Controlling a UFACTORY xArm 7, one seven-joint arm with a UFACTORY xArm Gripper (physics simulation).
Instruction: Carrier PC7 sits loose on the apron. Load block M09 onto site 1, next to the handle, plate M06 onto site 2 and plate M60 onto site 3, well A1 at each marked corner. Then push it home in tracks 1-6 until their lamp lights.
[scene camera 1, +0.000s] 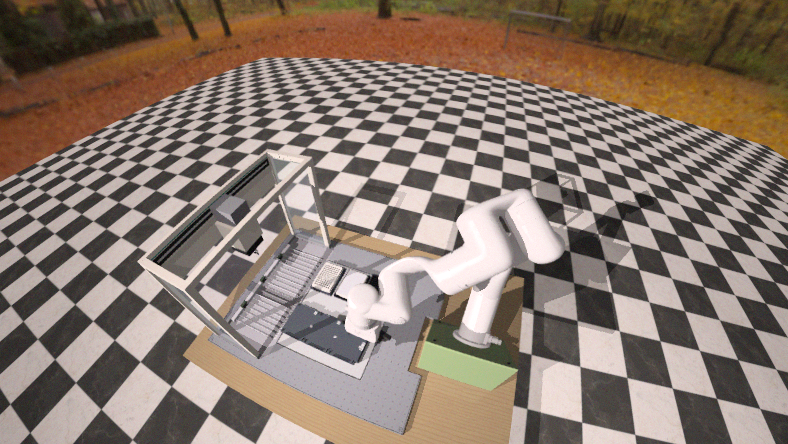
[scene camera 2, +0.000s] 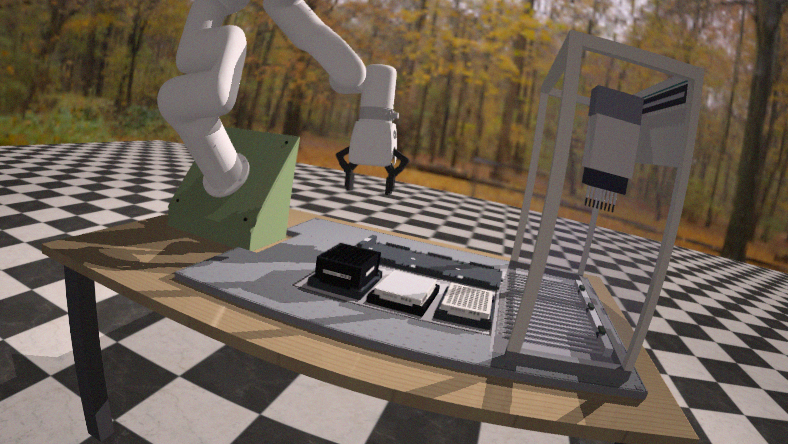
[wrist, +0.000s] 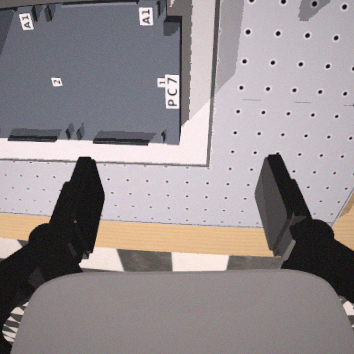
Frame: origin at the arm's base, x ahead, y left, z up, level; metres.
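Seen in the pictures: gripper, fingertip midpoint: (scene camera 1: 364, 335) (scene camera 2: 368, 192) (wrist: 179, 174); arm's base at its link origin: (scene camera 1: 471, 339) (scene camera 2: 226, 175).
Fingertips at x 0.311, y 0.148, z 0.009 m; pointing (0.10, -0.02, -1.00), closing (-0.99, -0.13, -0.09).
Note:
Pixels of each thing's top centre, then the offset from my fingertips to it.
- Carrier PC7 at its top centre: (wrist: 2, 91) (scene camera 2: 434, 255) (scene camera 1: 323, 330) dx +0.170, dy +0.025, dz -0.106 m
- tall black block at its top centre: (scene camera 2: 350, 254) (scene camera 1: 376, 289) dx +0.080, dy -0.213, dz -0.082 m
- smooth white plate at its top centre: (scene camera 2: 407, 284) (scene camera 1: 351, 283) dx +0.191, dy -0.199, dz -0.110 m
Carrier PC7 (scene camera 1: 317, 326) (scene camera 2: 435, 265) (wrist: 110, 105) is a long, dark grey tray lying flat on the pale apron (wrist: 202, 100). Site labels 1 and 2 and two A1 corner marks show in the wrist view, with nothing on those sites. My gripper (scene camera 2: 369, 191) (wrist: 179, 174) is open and empty, high above the deck near the carrier's PC7-labelled end. A tall black block (scene camera 2: 348, 265), a smooth white plate (scene camera 1: 351, 285) (scene camera 2: 405, 289) and a white plate with a grid of holes (scene camera 1: 329, 276) (scene camera 2: 468, 301) stand in dark holders beside the carrier. Their labels are too small to read.
The ribbed tracks (scene camera 1: 292, 275) (scene camera 2: 551, 306) lie beyond the carrier's far end, under a tall frame (scene camera 1: 319, 209) (scene camera 2: 551, 182). A pipetting head (scene camera 1: 245, 234) (scene camera 2: 613, 140) hangs inside the frame. The green pedestal (scene camera 1: 463, 365) (scene camera 2: 275, 204) stands at the opposite end.

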